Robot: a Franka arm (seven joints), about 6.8 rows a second.
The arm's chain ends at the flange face. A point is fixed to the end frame.
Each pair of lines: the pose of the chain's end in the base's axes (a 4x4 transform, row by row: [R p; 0 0 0 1], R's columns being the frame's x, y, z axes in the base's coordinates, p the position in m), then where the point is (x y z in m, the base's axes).
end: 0.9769 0.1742 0.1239 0.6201; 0.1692 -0.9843 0.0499 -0.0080; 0.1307 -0.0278 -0.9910 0.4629; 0 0 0 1
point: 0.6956 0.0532 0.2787
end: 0.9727 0.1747 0.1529 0.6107; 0.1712 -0.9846 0.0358 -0.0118; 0.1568 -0.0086 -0.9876 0.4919; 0 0 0 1
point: 0.6915 0.0468 0.3091
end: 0.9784 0.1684 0.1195 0.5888; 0.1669 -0.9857 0.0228 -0.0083; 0.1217 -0.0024 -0.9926 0.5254; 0 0 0 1
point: 0.6637 0.0476 0.3392
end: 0.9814 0.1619 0.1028 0.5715; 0.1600 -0.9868 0.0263 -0.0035; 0.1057 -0.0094 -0.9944 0.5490; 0 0 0 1
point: 0.6436 0.0527 0.3618
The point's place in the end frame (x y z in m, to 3 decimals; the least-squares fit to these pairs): 0.060 -0.042 0.195
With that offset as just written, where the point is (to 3 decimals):
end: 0.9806 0.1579 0.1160 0.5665; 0.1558 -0.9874 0.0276 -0.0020; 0.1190 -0.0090 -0.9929 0.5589; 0 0 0 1
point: 0.641 0.054 0.373
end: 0.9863 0.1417 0.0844 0.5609; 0.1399 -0.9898 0.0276 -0.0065; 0.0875 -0.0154 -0.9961 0.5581; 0 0 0 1
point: 0.631 0.049 0.370
